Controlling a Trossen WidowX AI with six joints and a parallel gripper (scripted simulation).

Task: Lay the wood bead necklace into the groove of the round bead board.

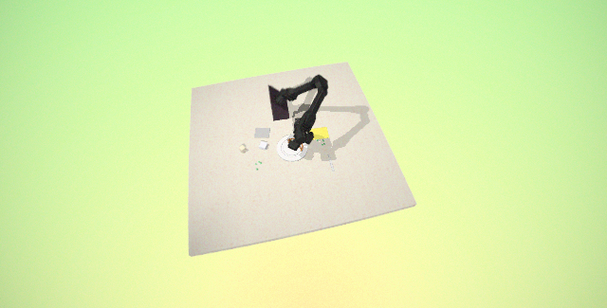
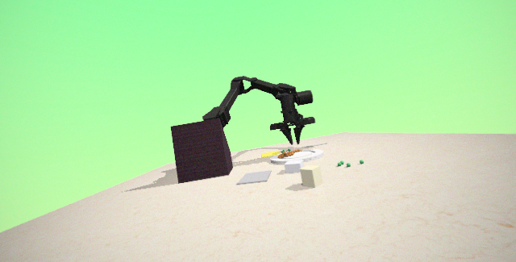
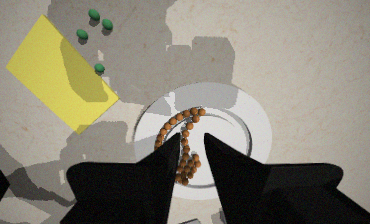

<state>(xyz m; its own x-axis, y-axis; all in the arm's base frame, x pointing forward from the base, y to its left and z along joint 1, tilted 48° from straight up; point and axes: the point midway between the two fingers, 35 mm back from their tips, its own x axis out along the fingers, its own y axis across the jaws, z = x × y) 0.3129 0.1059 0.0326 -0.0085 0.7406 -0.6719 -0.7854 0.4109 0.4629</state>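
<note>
Now: gripper tip 10 mm past the round white bead board, 50 mm to the left of it and 30 mm above it. From my gripper tip the other things lie so: thin white strip: 140 mm ahead, 170 mm to the left, 40 mm below; yellow card: 100 mm behind, 140 mm to the left, 40 mm below; grey flat plate: 170 mm behind, 230 mm to the right, 40 mm below.
</note>
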